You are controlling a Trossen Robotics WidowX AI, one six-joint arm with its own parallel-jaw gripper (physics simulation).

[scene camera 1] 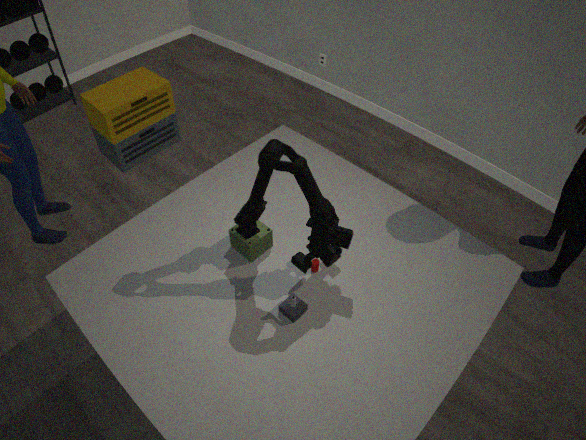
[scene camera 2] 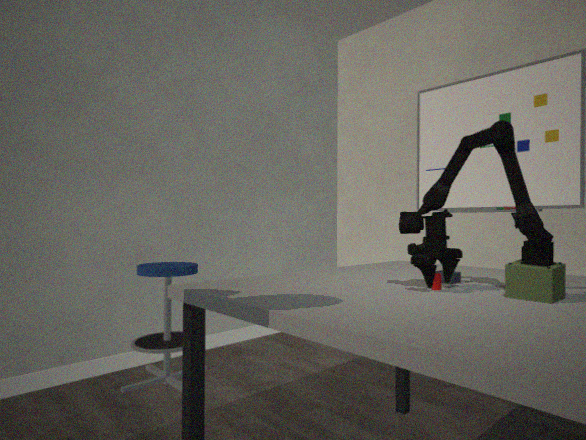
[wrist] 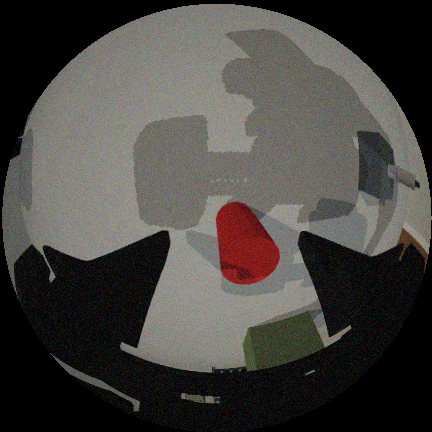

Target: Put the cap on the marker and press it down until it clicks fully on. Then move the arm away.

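Where they show: gripper, between the fingertips: (scene camera 1: 313,266) (scene camera 2: 438,285) (wrist: 237,238); arm's base, origin of its link: (scene camera 1: 247,230) (scene camera 2: 538,263).
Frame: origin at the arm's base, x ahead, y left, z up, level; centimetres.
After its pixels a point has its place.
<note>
The red cap (scene camera 1: 315,265) @[x 24.5, y 9.7, z -5.1 cm] (scene camera 2: 437,282) @[x 22.9, y 11.4, z -6.8 cm] (wrist: 247,250) @[x 24.4, y 10.7, z -4.4 cm] stands upright on the white table. My gripper (scene camera 1: 317,267) @[x 23.1, y 10.5, z -7.7 cm] (scene camera 2: 439,284) @[x 23.1, y 10.5, z -7.7 cm] (wrist: 237,238) @[x 23.1, y 10.5, z -7.7 cm] is open and pointing down, low over the table. Its fingers stand on either side of the cap, with a gap on both sides in the wrist view. The grey marker (scene camera 1: 293,300) @[x 31.1, y -7.1, z -1.4 cm] (wrist: 403,176) stands upright in a dark square block (scene camera 1: 293,310) @[x 32.1, y -7.8, z -5.7 cm] (scene camera 2: 455,276) @[x 27.3, y -6.2, z -6.8 cm] (wrist: 371,165) @[x 30.0, y -3.2, z -7.1 cm], its dark tip showing in the wrist view. The marker is hidden behind the gripper in scene camera 2.
The green base box (scene camera 1: 251,242) @[x 5.4, y -2.7, z 0.3 cm] (scene camera 2: 534,282) @[x -1.5, y 6.3, z -4.3 cm] (wrist: 284,341) @[x 5.9, y 1.8, z -4.7 cm] of the arm stands on the table (scene camera 1: 400,320) @[x 58.1, y 16.7, z -9.1 cm] (scene camera 2: 350,330) @[x 7.1, y 65.4, z -9.1 cm]. A yellow and grey chest (scene camera 1: 132,107) and two people stand off the table. A blue stool (scene camera 2: 167,269) stands beyond a table corner.
</note>
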